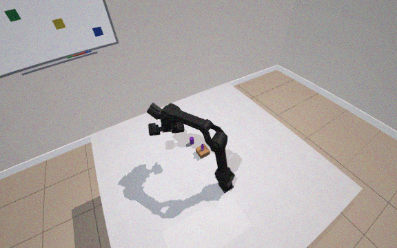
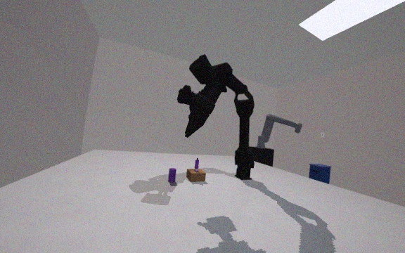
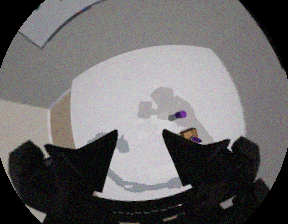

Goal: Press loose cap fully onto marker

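My gripper tip is 16 cm to the left of the purple cap and 17 cm above it. The rest, counted from my gripper tip: tan holder block: 11 cm behind, 18 cm to the right, 18 cm below.
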